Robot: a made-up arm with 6 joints.
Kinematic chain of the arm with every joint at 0, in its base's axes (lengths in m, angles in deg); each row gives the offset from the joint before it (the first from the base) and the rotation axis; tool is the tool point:
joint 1: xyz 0 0 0.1 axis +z
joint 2: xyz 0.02 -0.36 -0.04 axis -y
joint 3: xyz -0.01 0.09 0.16 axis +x
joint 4: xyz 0.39 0.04 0 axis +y
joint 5: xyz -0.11 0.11 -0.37 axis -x
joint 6: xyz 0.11 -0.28 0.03 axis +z
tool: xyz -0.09 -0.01 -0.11
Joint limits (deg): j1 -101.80..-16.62 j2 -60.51..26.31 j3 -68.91..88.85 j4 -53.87..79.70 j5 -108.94..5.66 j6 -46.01..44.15
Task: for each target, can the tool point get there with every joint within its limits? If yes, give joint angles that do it. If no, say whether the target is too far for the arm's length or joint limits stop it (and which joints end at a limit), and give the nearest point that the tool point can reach.
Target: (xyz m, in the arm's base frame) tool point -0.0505 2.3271 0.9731
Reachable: no: too far | nearest point -0.1000 0.4955 0.3758 | short by 1.927 m
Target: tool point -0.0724 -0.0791 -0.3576
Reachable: yes | joints -54.39 -0.29 -0.60 25.79 -79.05 7.90
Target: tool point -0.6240 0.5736 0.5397
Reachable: no: joint limits stop it (at a limit: joint 2, joint 3, joint 4, joint 5, joint 6) | nearest point -0.3721 0.3421 0.3758 | short by 0.379 m
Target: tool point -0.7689 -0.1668 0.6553
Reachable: no: joint limits stop it (at a limit: joint 1, joint 2, joint 3, joint 5, joint 6) | nearest point -0.7708 -0.2707 0.4993 | short by 0.187 m
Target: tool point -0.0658 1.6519 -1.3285
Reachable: no: too far | nearest point -0.2445 0.3672 -0.5742 | short by 1.500 m
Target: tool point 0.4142 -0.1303 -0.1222
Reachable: yes | joints -39.85 7.61 58.74 -5.68 -23.53 17.54
